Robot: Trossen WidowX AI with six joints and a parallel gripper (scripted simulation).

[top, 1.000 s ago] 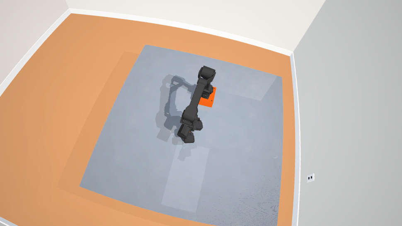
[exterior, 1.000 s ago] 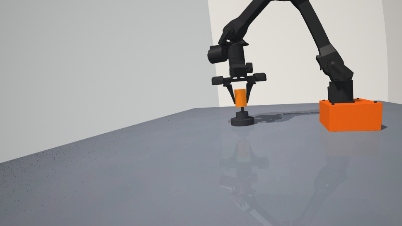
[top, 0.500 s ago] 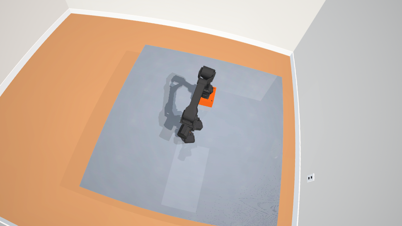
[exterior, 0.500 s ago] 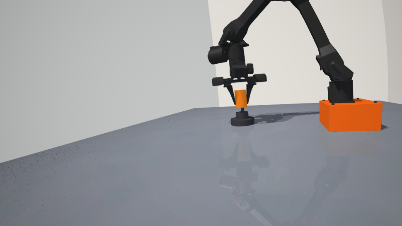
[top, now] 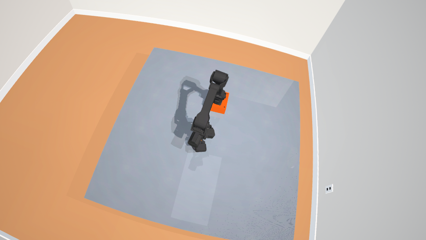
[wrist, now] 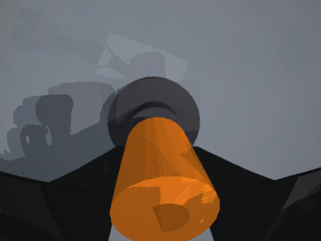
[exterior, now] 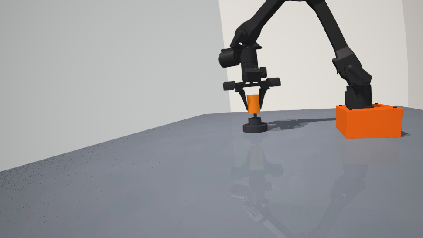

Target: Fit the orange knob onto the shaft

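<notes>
My gripper tip is 2 cm below the orange knob. From my gripper tip the other things lie so: round dark pedestal (4 cm below).
</notes>
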